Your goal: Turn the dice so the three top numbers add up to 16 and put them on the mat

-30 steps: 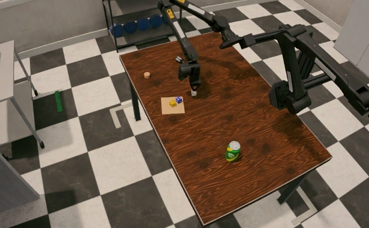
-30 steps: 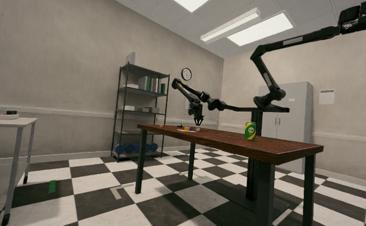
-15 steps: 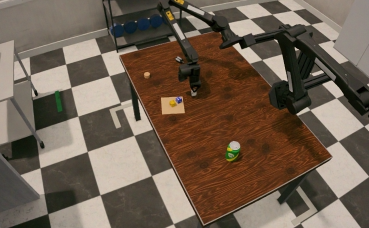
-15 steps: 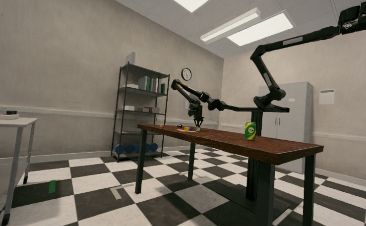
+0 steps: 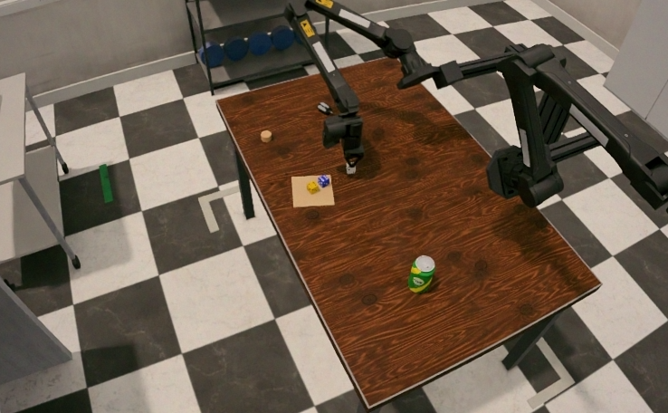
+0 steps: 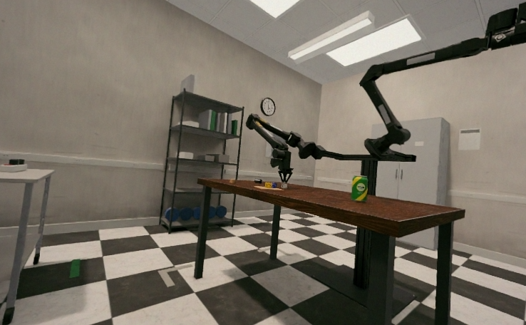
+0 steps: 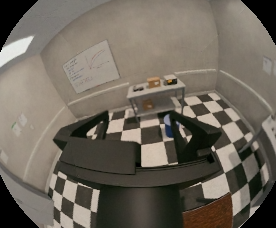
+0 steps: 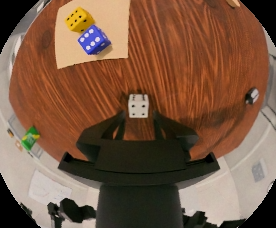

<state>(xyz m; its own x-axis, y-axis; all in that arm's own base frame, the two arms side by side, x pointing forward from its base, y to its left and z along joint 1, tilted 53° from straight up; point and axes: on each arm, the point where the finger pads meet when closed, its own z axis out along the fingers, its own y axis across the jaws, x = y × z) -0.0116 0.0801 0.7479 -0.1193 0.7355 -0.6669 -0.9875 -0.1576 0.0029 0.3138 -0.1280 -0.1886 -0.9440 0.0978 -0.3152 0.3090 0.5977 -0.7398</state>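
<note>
My right gripper is now 3 cm above the white die. Also, from my right hand: yellow die: 17 cm ahead, 3 cm to the left, 3 cm below; then tan mat: 17 cm ahead, 4 cm below, 3 cm to the left; then blue die: 12 cm ahead, 3 cm below, 2 cm to the left.
</note>
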